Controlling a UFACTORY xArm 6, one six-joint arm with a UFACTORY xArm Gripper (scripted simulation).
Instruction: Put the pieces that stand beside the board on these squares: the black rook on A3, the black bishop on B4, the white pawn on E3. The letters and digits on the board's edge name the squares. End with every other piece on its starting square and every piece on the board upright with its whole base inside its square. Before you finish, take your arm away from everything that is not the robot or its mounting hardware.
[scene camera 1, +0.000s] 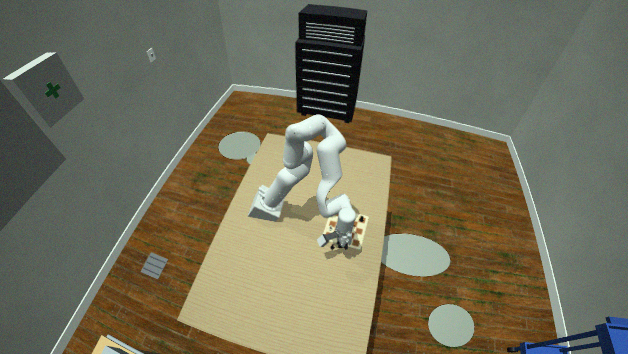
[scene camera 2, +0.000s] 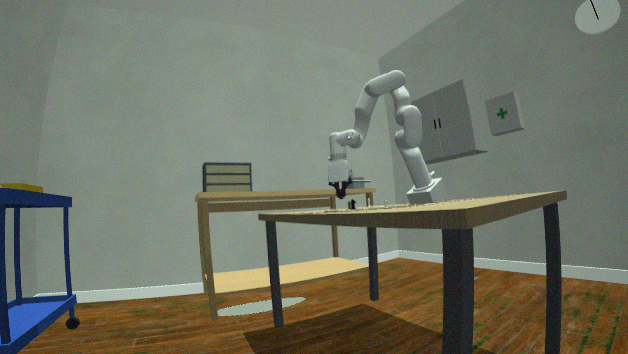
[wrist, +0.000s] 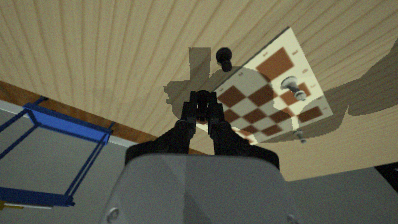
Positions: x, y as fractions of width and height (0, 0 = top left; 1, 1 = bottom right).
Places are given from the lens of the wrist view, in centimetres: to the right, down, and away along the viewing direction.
my gripper (wrist: 0.51, 0.45): 0, -1, 14
chessboard (wrist: 0.64, 0.46): 10, -2, 21
